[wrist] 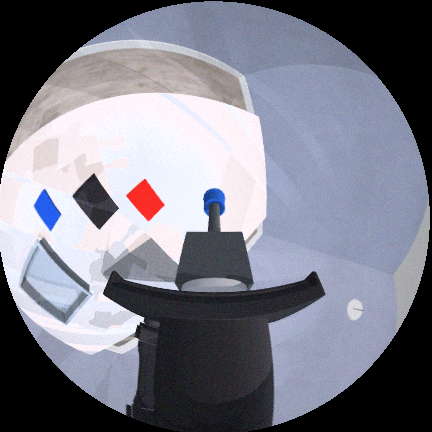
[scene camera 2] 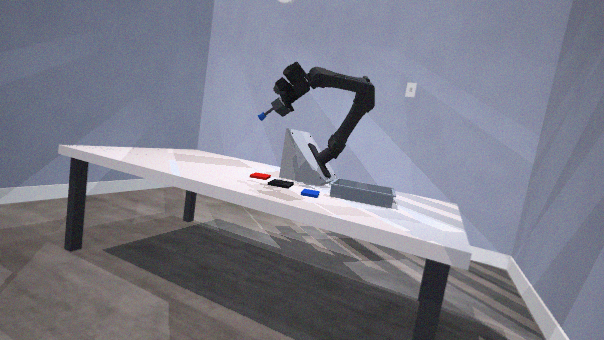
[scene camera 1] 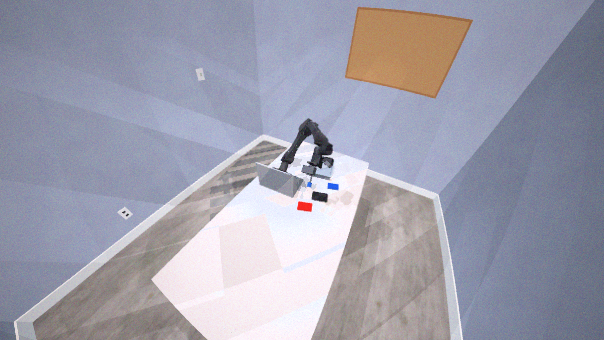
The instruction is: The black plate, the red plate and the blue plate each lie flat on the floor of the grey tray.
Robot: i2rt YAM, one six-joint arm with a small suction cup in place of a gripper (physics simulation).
Observation:
The suction cup [wrist: 213,194] carries nothing. The cup is 26 cm from the middle of a red plate [wrist: 142,196], above it. A black plate [wrist: 91,197] and a grey tray [scene camera 2: 367,193] rest on the table.
The grey tray also shows in the wrist view [wrist: 50,282].

